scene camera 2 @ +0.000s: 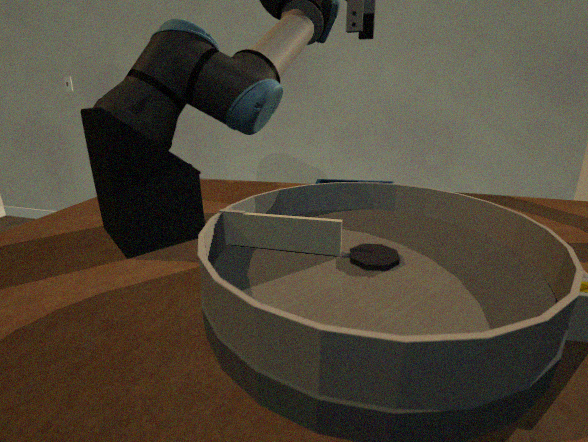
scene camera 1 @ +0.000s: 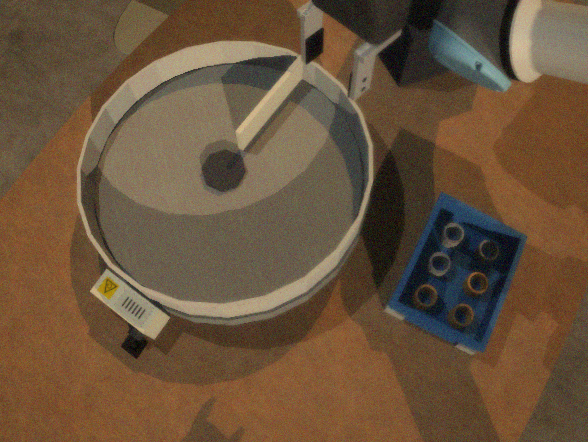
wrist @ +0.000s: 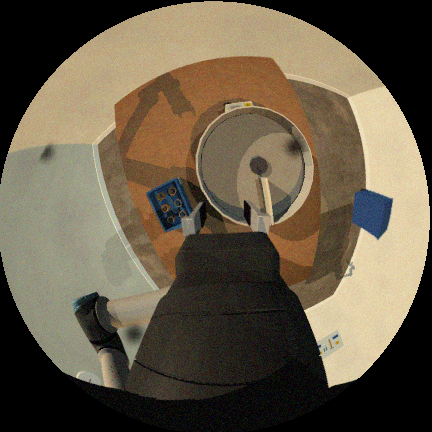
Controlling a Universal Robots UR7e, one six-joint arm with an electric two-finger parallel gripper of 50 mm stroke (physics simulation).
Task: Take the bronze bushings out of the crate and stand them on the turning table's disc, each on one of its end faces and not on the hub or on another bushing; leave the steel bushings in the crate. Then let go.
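Places are measured from the arm's base along level axes (x left, y back, z up), in metres.
Pixels of known places: gripper, fingertip midpoint: (scene camera 2: 360, 35) (scene camera 1: 334, 73) (wrist: 224, 208); arm's base at its link origin: (scene camera 2: 130, 133).
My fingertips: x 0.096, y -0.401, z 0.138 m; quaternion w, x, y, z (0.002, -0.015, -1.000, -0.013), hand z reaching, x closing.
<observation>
For each thing: its top centre in the pictures, then the offset to it from my fingertips. "spot": a spot on its surface instead.
- blue crate at its top centre: (scene camera 1: 463, 268) (scene camera 2: 354, 187) (wrist: 168, 206) dx +0.214, dy +0.062, dz -0.285 m
- turning table's grey disc at its top centre: (scene camera 2: 374, 253) (scene camera 1: 223, 168) (wrist: 259, 165) dx -0.133, dy -0.065, dz -0.274 m
- pale upright bar at a spot on its surface: (scene camera 2: 295, 232) (scene camera 1: 260, 110) (wrist: 267, 193) spot: dx -0.155, dy +0.034, dz -0.253 m
- white box with a warning label, surface spot: (scene camera 1: 132, 303) (wrist: 236, 107) spot: dx -0.079, dy -0.288, dz -0.277 m
The blue crate (scene camera 1: 480, 220) (scene camera 2: 355, 180) (wrist: 156, 211) holds three bronze bushings (scene camera 1: 468, 283) (scene camera 1: 416, 296) (scene camera 1: 450, 315) and three steel bushings (scene camera 1: 452, 243) (scene camera 1: 439, 273) (scene camera 1: 479, 250), with their round openings showing from above. The turning table's grey disc (scene camera 1: 225, 260) (scene camera 2: 425, 300) (wrist: 225, 150) bears no bushing in view; its dark hub (scene camera 1: 223, 171) (scene camera 2: 374, 256) (wrist: 258, 165) is at the centre. My gripper (scene camera 1: 332, 70) (wrist: 224, 208) is open and empty, high above the table near the ring wall's arm side, away from the crate. Part of it shows at the top of scene view 2.
A high pale wall (scene camera 1: 367, 200) (scene camera 2: 400, 337) (wrist: 199, 175) rings the disc. A pale upright bar (scene camera 1: 270, 105) (scene camera 2: 295, 232) (wrist: 266, 200) reaches from the wall towards the hub. A white box with a warning label (scene camera 1: 132, 303) (wrist: 235, 106) is on the wall's outside. The crate stands beside the ring.
</observation>
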